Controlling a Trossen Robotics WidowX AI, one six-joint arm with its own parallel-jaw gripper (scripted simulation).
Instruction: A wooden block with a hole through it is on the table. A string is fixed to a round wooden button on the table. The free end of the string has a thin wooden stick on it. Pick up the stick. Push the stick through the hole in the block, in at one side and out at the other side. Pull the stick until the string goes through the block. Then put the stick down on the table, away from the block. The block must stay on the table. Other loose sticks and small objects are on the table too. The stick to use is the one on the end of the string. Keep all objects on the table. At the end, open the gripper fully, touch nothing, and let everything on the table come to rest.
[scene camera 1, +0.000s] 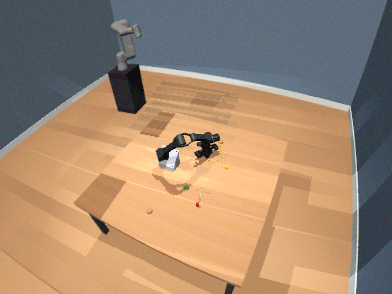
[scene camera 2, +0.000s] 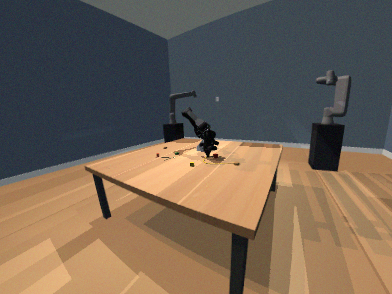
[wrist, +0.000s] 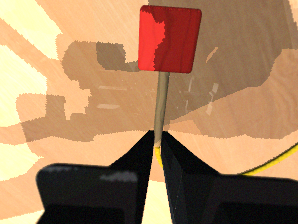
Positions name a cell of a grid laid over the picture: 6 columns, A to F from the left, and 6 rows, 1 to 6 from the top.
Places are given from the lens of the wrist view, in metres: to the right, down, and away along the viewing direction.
my gripper (wrist: D4): 0.01, 0.02, 0.11
red block (wrist: D2): 0.01, -0.04, 0.07
